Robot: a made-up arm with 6 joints. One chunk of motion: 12 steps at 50 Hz.
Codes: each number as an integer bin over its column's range. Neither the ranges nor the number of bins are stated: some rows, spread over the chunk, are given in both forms.
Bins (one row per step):
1: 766 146 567 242 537 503
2: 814 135 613 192 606 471
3: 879 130 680 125 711 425
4: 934 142 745 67 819 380
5: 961 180 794 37 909 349
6: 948 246 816 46 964 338
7: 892 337 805 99 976 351
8: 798 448 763 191 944 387
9: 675 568 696 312 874 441
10: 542 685 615 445 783 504
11: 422 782 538 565 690 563
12: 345 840 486 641 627 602
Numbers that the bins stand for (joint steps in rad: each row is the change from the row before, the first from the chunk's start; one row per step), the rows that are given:
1: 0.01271 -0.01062 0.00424 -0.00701 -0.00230 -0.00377
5: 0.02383 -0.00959 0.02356 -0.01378 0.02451 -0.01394
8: 0.01453 -0.00155 0.02092 -0.00869 0.02704 -0.01143
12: -0.01132 0.01023 -0.00265 0.00617 0.00419 0.00277
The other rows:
2: 0.01544 -0.01095 0.00816 -0.00866 0.00268 -0.00588
3: 0.01915 -0.01110 0.01386 -0.01087 0.01024 -0.00892
4: 0.02229 -0.01074 0.01939 -0.01279 0.01803 -0.01189
6: 0.02309 -0.00761 0.02543 -0.01348 0.02848 -0.01467
7: 0.01989 -0.00488 0.02449 -0.01173 0.02934 -0.01381
9: 0.00751 0.00206 0.01522 -0.00469 0.02199 -0.00786
10: -0.00008 0.00557 0.00833 -0.00030 0.01543 -0.00370
11: -0.00692 0.00848 0.00178 0.00366 0.00873 0.00020

